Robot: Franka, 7 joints.
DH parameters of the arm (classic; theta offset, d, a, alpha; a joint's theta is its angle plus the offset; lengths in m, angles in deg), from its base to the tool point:
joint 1: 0 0.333 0 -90
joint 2: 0 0 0 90
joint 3: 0 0.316 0.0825 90
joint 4: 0 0 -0.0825 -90
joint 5: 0 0.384 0 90
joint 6: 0 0 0.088 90
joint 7: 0 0.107 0 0
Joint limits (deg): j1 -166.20..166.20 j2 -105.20..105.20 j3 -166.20..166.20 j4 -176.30..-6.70 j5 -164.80..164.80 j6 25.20..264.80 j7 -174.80..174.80
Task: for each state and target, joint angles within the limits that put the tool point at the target. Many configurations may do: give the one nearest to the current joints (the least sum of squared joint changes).
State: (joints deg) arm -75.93 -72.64 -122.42 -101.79 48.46 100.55 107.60
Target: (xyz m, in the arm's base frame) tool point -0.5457 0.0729 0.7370
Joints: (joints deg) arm -78.11 -53.37 -76.20 -84.30 55.87 93.04 107.60
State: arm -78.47 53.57 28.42 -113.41 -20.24 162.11 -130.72
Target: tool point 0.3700 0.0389 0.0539
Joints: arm -66.66 57.80 48.40 -147.23 -22.83 156.73 -130.72
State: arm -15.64 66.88 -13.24 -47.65 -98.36 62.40 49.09
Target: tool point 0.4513 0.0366 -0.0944
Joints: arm 8.33 83.37 13.11 -86.37 -80.44 48.80 49.09
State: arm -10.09 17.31 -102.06 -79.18 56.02 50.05 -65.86
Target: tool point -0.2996 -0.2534 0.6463
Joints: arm -29.77 15.46 -131.92 -96.12 42.37 30.95 -65.86
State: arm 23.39 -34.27 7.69 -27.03 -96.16 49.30 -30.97
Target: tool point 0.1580 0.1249 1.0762
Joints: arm 34.32 -10.12 25.85 -42.59 -95.92 69.22 -30.97
